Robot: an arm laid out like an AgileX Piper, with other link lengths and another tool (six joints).
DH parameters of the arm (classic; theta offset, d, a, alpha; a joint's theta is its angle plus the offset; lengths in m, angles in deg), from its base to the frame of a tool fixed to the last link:
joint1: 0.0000 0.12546 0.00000 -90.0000
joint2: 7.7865 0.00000 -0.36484 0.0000
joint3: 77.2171 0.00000 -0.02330 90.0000
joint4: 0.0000 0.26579 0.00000 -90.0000
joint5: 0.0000 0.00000 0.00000 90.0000
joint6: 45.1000 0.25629 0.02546 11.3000
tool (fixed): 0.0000 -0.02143 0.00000 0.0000
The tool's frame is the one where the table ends.
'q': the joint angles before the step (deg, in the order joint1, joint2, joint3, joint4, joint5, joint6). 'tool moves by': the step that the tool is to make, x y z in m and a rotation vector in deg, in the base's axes. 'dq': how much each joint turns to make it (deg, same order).
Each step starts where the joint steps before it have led.
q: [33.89, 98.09, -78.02, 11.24, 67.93, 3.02]
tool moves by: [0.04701, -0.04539, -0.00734, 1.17, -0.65, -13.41]
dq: [-9.55, 0.13, 1.69, 0.48, -3.60, 3.13]
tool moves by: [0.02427, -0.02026, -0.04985, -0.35, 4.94, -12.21]
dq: [-4.54, 5.07, 3.81, 1.22, -5.48, 6.31]
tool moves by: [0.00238, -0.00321, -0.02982, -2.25, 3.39, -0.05]
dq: [0.00, 4.13, 0.00, -1.10, -0.28, 0.52]
